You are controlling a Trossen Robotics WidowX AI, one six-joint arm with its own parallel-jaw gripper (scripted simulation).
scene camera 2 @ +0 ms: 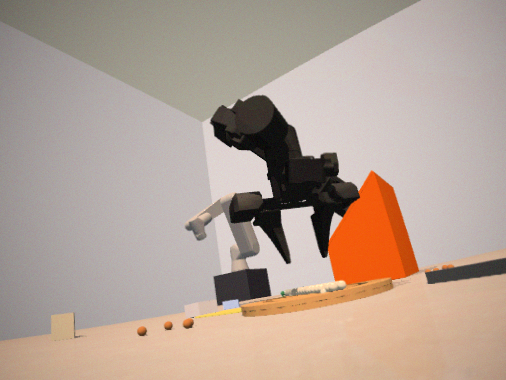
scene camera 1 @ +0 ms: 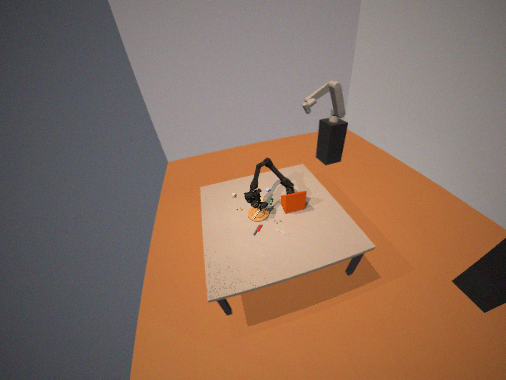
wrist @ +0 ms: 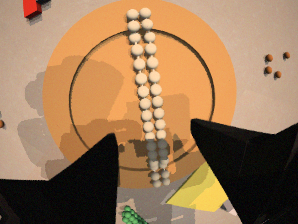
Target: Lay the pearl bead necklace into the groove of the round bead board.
Observation:
In view: the gripper (scene camera 2: pixel 307 260) and a yellow flat piece (wrist: pixel 201 191).
The gripper shows as well in the wrist view (wrist: pixel 154 132).

